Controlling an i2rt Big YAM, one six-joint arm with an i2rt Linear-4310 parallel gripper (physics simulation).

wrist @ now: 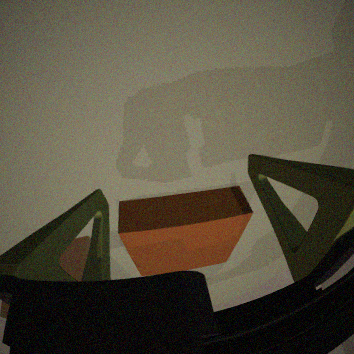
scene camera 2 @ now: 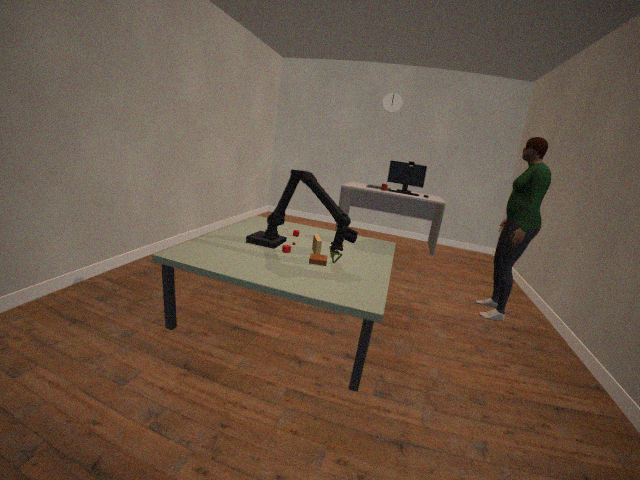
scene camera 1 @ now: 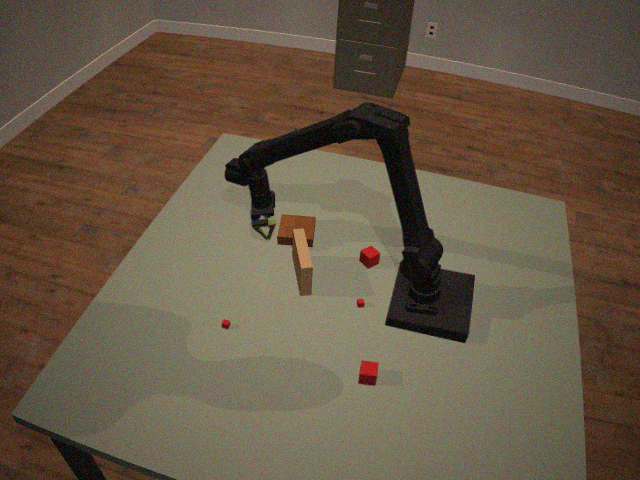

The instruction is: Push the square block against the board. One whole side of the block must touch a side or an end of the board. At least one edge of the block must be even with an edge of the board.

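Places are measured from the arm's base along level axes (x right, y ahead, z up), in metres.
Where they show: gripper, fingertip midpoint: (wrist: 176, 179) (scene camera 2: 332, 260) (scene camera 1: 267, 228); arm's base, link origin: (scene camera 2: 271, 237) (scene camera 1: 423, 296).
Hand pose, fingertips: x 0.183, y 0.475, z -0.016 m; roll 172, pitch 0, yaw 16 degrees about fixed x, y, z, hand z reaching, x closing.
Things, the pixels of their top centre, and the offset from my fingertips. Level surfaces: height alone.
- square block, top centre: (wrist: 186, 253) (scene camera 1: 296, 226) (scene camera 2: 318, 257) dx +0.019, dy -0.086, dz +0.011 m
- board, top centre: (scene camera 1: 302, 247) (scene camera 2: 317, 237) dx -0.147, dy -0.138, dz +0.084 m
- table, surface height: dz -0.020 m
The square block (scene camera 1: 297, 226) (scene camera 2: 317, 259) (wrist: 185, 245) is orange-brown and lies flat on the table. The board (scene camera 1: 302, 262) (scene camera 2: 316, 244) is light wood and stands upright on a long edge. In scene camera 1 its far end overlaps the block's near side; whether they touch cannot be told. In the wrist view a brown patch of it (wrist: 75, 257) shows through the left finger. My gripper (scene camera 1: 264, 230) (scene camera 2: 336, 255) (wrist: 176, 179) is open and empty, low beside the block, on its left in scene camera 1. In the wrist view the block shows between the two fingers.
Two larger red cubes (scene camera 1: 369, 256) (scene camera 1: 368, 373) and two tiny ones (scene camera 1: 360, 302) (scene camera 1: 225, 323) lie on the table (scene camera 1: 465, 413) (scene camera 2: 227, 258). The arm's black base (scene camera 1: 439, 315) (scene camera 2: 263, 239) stands right of the board in scene camera 1.
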